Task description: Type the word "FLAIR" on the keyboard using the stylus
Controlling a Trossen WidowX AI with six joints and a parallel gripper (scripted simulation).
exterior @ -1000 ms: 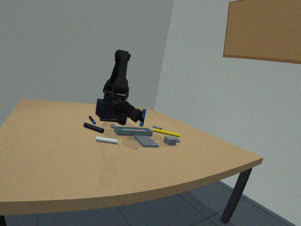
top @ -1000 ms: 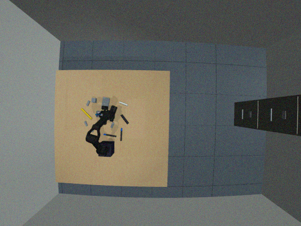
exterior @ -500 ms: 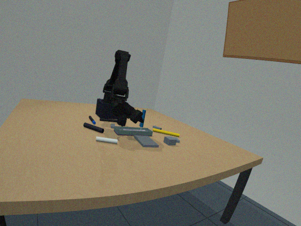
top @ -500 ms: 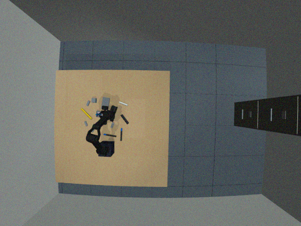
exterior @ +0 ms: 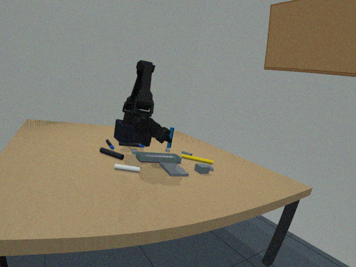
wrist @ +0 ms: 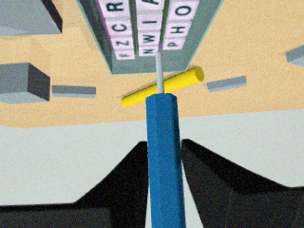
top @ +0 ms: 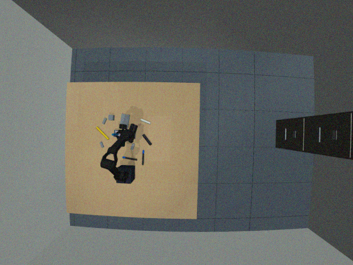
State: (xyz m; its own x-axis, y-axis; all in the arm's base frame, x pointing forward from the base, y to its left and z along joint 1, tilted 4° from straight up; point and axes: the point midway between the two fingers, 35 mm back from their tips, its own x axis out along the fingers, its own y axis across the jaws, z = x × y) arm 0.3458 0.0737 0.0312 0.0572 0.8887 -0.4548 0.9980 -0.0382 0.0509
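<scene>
Now: the grey pad 130 mm ahead of my gripper tip, 30 mm to the right of it and 90 mm below it. Round my gripper tip: yellow cylinder: 170 mm to the left, 80 mm below; small grey block: 110 mm behind, 120 mm to the right, 90 mm below; blue stylus: 20 mm below.
</scene>
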